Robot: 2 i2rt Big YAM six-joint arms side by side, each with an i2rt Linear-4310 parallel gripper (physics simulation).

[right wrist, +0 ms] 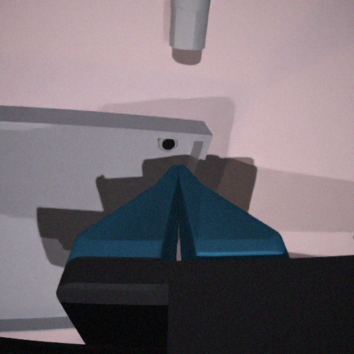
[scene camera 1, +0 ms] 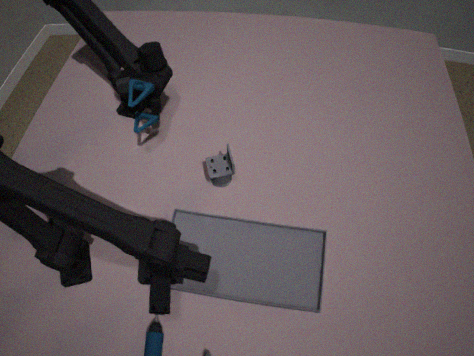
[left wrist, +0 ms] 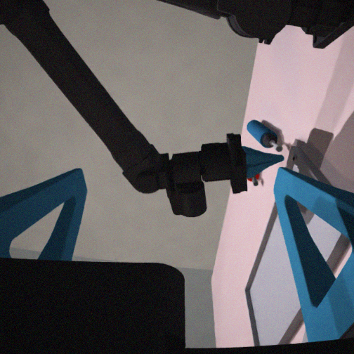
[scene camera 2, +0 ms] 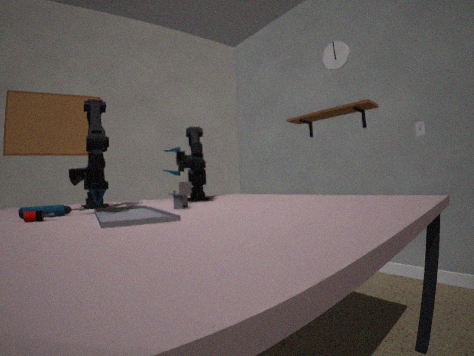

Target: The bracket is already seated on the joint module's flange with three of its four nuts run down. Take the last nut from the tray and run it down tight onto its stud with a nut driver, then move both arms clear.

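Pixels of known places: left gripper, fingertip midpoint: [scene camera 1: 133, 119] [scene camera 2: 163, 160]; right gripper, fingertip midpoint: [scene camera 2: 98, 205]; left arm's base, link origin: [scene camera 2: 197, 200]; right arm's base, link origin: [scene camera 1: 76, 263] [scene camera 2: 95, 207].
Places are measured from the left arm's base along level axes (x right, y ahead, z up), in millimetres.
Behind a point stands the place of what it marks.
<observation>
The nut [right wrist: 168, 144] lies in a corner of the grey tray [scene camera 1: 280, 260] {z 4, x 371, y 633 mm} [scene camera 2: 137, 222] {z 7, x 377, y 750 mm} [left wrist: 270, 300] [right wrist: 30, 175], just beyond my right fingertips. My right gripper [right wrist: 178, 175] [left wrist: 283, 157] is shut with nothing between its fingers, low over the tray corner. My left gripper [scene camera 2: 165, 160] {z 221, x 219, y 182 mm} is open and empty, away at the upper left in scene camera 1. The bracket [scene camera 1: 219, 166] {z 68, x 189, y 398 mm} [scene camera 2: 184, 188] {z 84, x 173, y 431 mm} sits on the joint module [scene camera 2: 180, 201] {z 32, x 191, y 425 mm}; its nuts are too small to tell. A blue-handled driver [scene camera 1: 154, 344] {z 40, x 681, y 425 mm} [scene camera 2: 45, 210] {z 26, x 715, y 450 mm} [left wrist: 257, 131] lies beside the tray.
A red-handled tool [scene camera 2: 33, 216] {z 18, x 715, y 571 mm} [left wrist: 254, 177] lies near the blue one. A grey socket end [right wrist: 190, 25] lies beyond the tray's wall in the right wrist view; which tool it belongs to is unclear. My right arm [scene camera 1: 85, 210] {z 399, x 543, y 321 mm} reaches across the tray's left end in scene camera 1.
</observation>
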